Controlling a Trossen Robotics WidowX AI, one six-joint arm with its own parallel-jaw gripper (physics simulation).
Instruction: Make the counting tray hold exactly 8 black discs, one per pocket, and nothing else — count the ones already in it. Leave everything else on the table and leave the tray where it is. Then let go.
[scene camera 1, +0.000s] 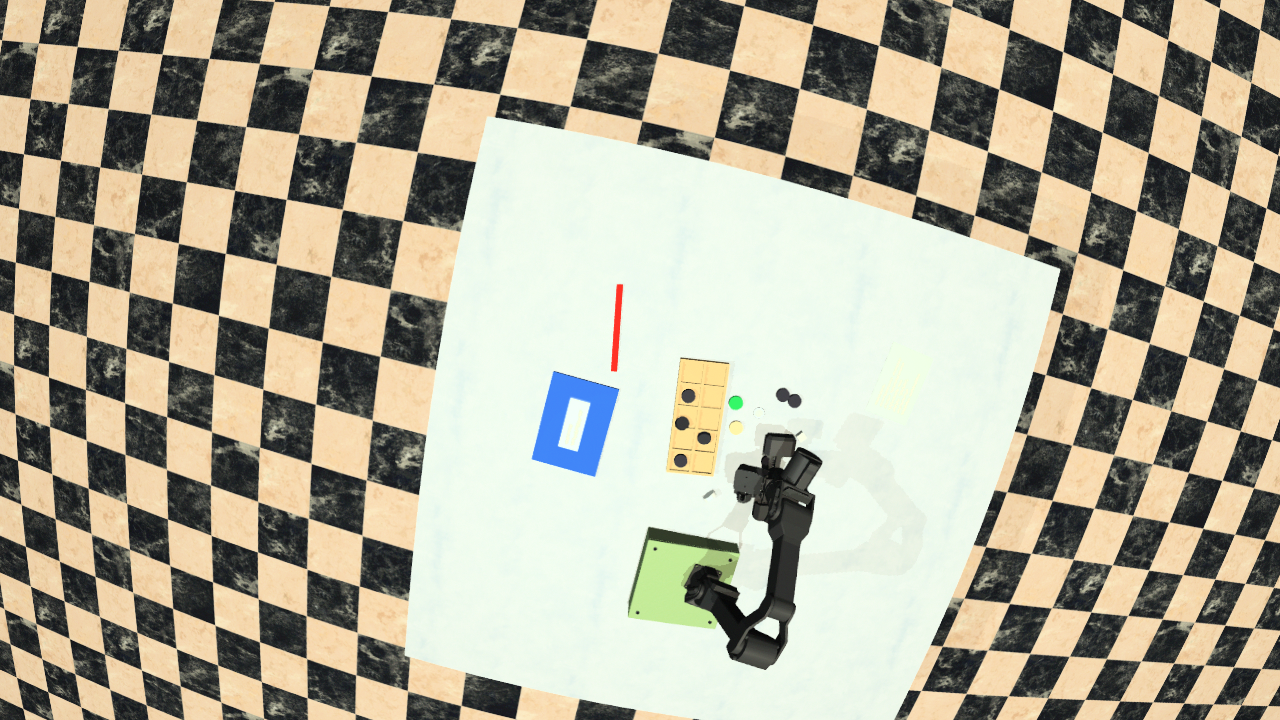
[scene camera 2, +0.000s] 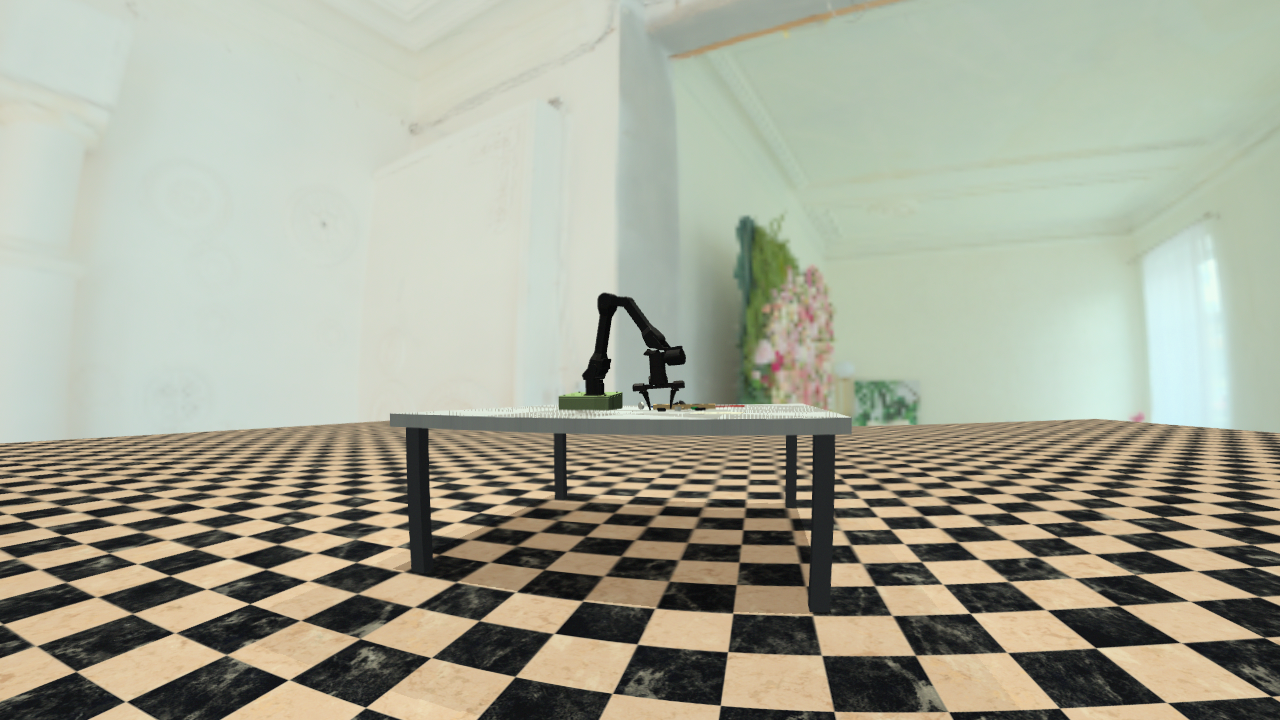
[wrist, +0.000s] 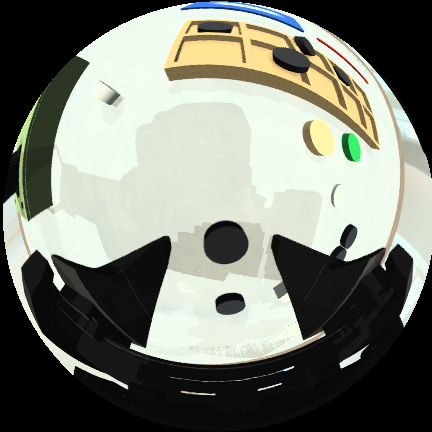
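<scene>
The tan tray (scene camera 1: 692, 368) (wrist: 200, 75) has two columns of pockets. In scene camera 1, its left column holds three black discs (scene camera 1: 688, 394) (scene camera 1: 682, 422) (scene camera 1: 680, 460), its right column one black disc (scene camera 1: 704, 437). My gripper (scene camera 2: 661, 405) (wrist: 221, 241) is open and empty, low over the table on the tray's right. In the wrist view, a loose black disc (wrist: 226, 242) shows between the fingertips; whether it is level with them is unclear. Another black disc (wrist: 230, 303) lies beyond it. Two more discs (scene camera 1: 783, 394) (scene camera 1: 794, 401) (wrist: 348, 236) lie together, partly behind a finger in the wrist view.
A yellow disc (scene camera 1: 735, 427) (wrist: 320, 137), a green disc (scene camera 1: 735, 402) (wrist: 352, 147) and a white disc (scene camera 1: 759, 411) (wrist: 338, 195) lie beside the tray. A pale cylinder (scene camera 1: 709, 493) (wrist: 106, 93) lies near the green base (scene camera 1: 662, 573). A blue frame (scene camera 1: 547, 429) and red bar (scene camera 1: 616, 326) lie left.
</scene>
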